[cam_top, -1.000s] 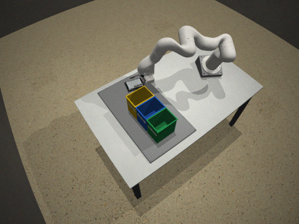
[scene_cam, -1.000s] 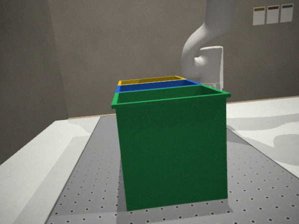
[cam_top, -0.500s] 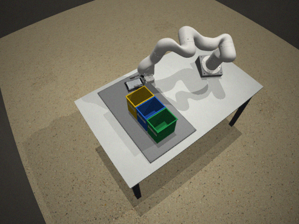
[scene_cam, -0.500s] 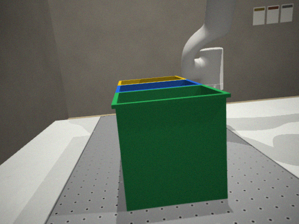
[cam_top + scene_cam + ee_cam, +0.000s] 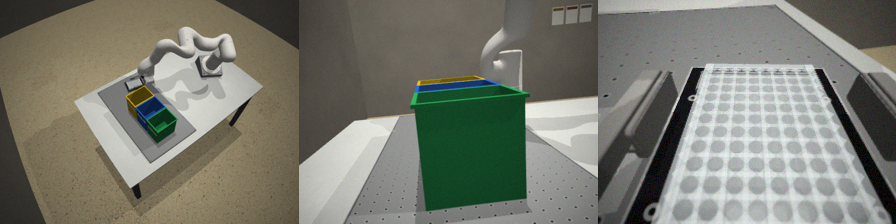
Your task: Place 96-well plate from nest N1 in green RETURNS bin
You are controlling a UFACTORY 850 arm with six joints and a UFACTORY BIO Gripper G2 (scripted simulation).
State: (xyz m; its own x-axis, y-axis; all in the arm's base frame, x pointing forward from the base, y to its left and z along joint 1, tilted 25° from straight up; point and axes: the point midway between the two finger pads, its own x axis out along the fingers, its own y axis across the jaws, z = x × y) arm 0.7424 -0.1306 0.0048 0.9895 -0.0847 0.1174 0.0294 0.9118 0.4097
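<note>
My gripper is now 20 mm above the clear 96-well plate. Round my hand: yellow bin: 50 mm ahead, 270 mm to the left, 50 mm above; black plate nest N1: 30 mm below; blue bin: 20 mm ahead, 400 mm to the left, 50 mm above.
</note>
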